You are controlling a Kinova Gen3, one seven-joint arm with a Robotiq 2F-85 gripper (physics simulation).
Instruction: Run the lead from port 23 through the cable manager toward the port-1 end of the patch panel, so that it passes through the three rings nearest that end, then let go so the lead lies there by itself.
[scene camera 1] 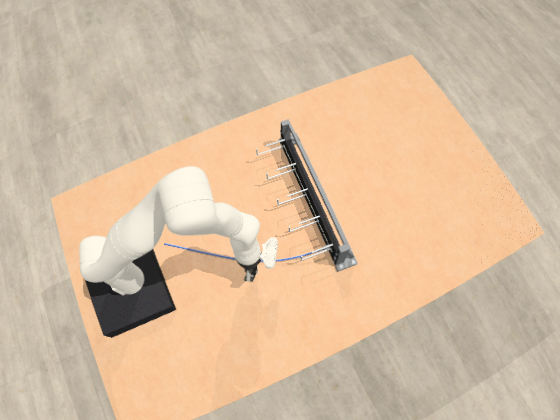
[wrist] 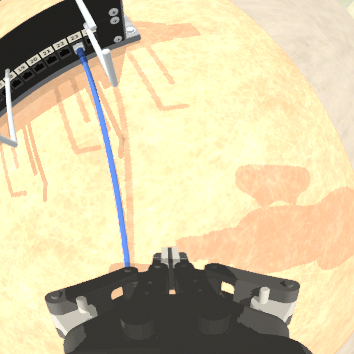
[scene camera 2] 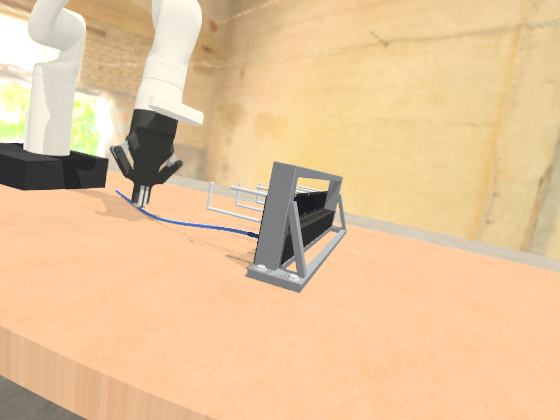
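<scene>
The blue lead (scene camera 1: 197, 251) (scene camera 2: 180, 223) (wrist: 110, 165) is plugged into port 23 of the patch panel (scene camera 1: 320, 190) (scene camera 2: 275, 215) (wrist: 40, 25) and runs out in a slight curve toward the robot base. My gripper (scene camera 1: 249, 278) (scene camera 2: 141, 203) (wrist: 169, 256) points down, low over the table. Its fingers are shut against each other with nothing between them. In the wrist view the lead passes left of the fingertips, apart from them, and goes out of sight under the gripper body. The rings at the port-1 end, at the top in scene camera 1, hold no lead.
The ring nearest port 24 (scene camera 1: 317, 252) (scene camera 2: 232, 214) (wrist: 103, 61) sticks out close to the plugged lead. Several wire rings stand in a row along the panel's front. The black robot base (scene camera 1: 145, 300) (scene camera 2: 55, 172) stands at the table's left.
</scene>
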